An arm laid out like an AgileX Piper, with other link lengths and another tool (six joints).
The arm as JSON. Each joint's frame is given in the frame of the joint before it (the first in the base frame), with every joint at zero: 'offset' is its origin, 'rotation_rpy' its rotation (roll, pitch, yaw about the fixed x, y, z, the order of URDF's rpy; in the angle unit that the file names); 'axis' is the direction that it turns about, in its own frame. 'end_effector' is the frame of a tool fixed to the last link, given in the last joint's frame.
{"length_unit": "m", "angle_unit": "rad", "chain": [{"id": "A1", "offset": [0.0, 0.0, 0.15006], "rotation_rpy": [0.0, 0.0, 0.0], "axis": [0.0, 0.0, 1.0]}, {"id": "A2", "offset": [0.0, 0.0, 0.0], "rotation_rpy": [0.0, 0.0, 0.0], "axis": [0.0, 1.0, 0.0]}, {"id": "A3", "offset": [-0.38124, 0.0, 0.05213], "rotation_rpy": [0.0, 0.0, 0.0], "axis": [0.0, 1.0, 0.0]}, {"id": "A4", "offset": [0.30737, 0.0, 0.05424], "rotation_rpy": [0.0, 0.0, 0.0], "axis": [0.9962, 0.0, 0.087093]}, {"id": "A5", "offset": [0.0, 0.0, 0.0], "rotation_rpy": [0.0, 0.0, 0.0], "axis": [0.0, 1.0, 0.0]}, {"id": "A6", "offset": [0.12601, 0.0, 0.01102], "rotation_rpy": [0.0, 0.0, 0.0], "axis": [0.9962, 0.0, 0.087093]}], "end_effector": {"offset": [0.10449, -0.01, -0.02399], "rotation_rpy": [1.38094, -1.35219, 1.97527]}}
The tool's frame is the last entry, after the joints.
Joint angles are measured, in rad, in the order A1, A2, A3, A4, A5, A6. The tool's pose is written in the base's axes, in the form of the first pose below.
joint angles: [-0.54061, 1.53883, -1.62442, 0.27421, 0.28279, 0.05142]
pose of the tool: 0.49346 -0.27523 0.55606; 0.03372 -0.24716 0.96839; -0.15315 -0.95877 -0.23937; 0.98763 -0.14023 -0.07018
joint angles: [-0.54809, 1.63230, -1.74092, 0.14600, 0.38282, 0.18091]
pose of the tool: 0.51314 -0.29782 0.53914; 0.09971 -0.28538 0.95321; -0.19600 -0.94485 -0.26238; 0.97552 -0.16066 -0.15015
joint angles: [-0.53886, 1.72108, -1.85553, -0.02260, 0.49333, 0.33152]
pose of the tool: 0.52846 -0.31811 0.51965; 0.17105 -0.34877 0.92147; -0.23120 -0.92335 -0.30656; 0.95775 -0.16061 -0.23857
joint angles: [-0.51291, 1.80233, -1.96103, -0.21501, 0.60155, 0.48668]
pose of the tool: 0.54002 -0.33523 0.50216; 0.22974 -0.43194 0.87215; -0.25199 -0.89196 -0.37537; 0.94006 -0.13354 -0.31377
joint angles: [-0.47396, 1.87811, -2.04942, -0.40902, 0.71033, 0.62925]
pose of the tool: 0.54932 -0.34772 0.48395; 0.27985 -0.52220 0.80560; -0.26381 -0.84865 -0.45847; 0.92308 -0.08422 -0.37526
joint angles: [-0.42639, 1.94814, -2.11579, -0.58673, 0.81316, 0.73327]
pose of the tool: 0.55789 -0.35400 0.46501; 0.33442 -0.59783 0.72854; -0.25630 -0.80160 -0.54013; 0.90690 -0.00610 -0.42130
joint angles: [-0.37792, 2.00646, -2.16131, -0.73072, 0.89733, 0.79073]
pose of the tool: 0.56624 -0.35347 0.44972; 0.39212 -0.64223 0.65863; -0.22931 -0.76160 -0.60612; 0.89088 0.08664 -0.44591
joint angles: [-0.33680, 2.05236, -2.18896, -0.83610, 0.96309, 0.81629]
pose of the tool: 0.57321 -0.34939 0.43669; 0.44801 -0.66187 0.60101; -0.20048 -0.72950 -0.65394; 0.87126 0.17248 -0.45952
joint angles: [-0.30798, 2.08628, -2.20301, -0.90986, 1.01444, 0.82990]
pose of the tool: 0.57694 -0.34590 0.42541; 0.49314 -0.67175 0.55278; -0.18225 -0.70108 -0.68940; 0.85065 0.23922 -0.46816
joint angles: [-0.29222, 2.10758, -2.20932, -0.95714, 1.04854, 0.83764]
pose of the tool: 0.57779 -0.34474 0.41815; 0.52215 -0.67765 0.51783; -0.17234 -0.67849 -0.71411; 0.83526 0.28362 -0.47106
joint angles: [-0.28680, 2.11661, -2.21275, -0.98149, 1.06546, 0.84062]
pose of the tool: 0.57690 -0.34541 0.41611; 0.53483 -0.68169 0.49925; -0.16717 -0.66455 -0.72831; 0.82826 0.30606 -0.46938
